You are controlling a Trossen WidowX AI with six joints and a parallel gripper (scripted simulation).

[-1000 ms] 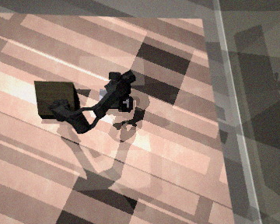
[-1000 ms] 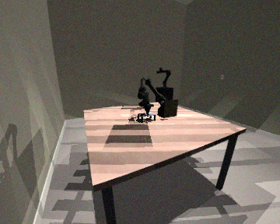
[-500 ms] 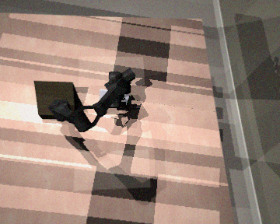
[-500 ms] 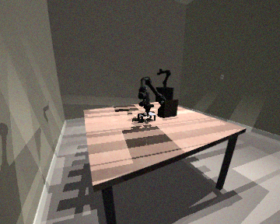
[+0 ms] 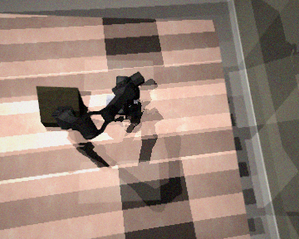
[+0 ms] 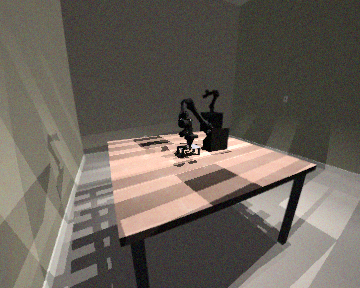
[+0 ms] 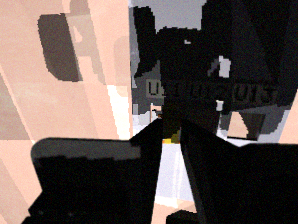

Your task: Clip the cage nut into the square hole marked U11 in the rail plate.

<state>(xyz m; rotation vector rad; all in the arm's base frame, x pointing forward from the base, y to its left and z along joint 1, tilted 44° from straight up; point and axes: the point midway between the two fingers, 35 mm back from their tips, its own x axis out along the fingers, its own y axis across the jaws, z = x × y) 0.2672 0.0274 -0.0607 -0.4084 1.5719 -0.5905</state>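
The cage nut lies 10 mm below my gripper tip. The rest, counted from my gripper tip: label strip: 20 mm ahead, 20 mm to the right, 10 mm below.
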